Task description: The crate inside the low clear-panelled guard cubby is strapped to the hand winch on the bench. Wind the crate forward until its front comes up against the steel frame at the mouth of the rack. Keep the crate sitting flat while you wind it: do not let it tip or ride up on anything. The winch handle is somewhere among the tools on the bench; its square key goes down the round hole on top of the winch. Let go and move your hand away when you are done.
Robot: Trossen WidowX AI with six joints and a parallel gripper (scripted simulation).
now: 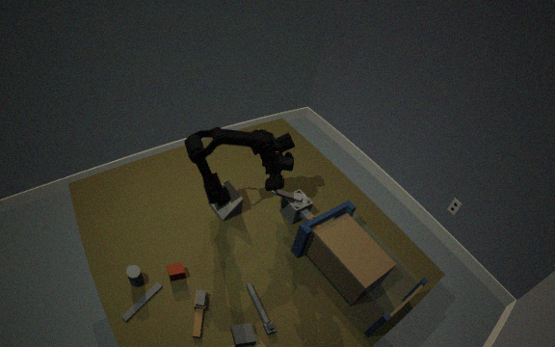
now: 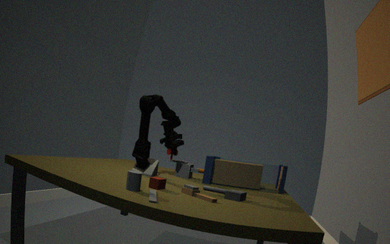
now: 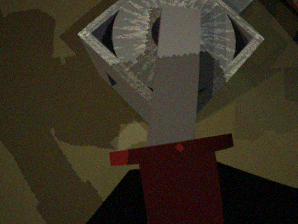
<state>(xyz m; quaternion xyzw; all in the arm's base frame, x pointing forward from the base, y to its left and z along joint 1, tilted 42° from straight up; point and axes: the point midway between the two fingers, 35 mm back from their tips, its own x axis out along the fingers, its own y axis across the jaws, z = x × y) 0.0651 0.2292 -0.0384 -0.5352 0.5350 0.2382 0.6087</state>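
Right now my gripper tip is 20 mm short of the grey crank handle, 10 mm to the right of it and 30 mm above it. The rest, counted from my gripper tip: wooden-handled tool (350 mm ahead, 490 mm to the right, 110 mm below); then grey winch (50 mm ahead, 50 mm to the left, 100 mm below); then red grip (10 mm behind, 10 mm to the right).
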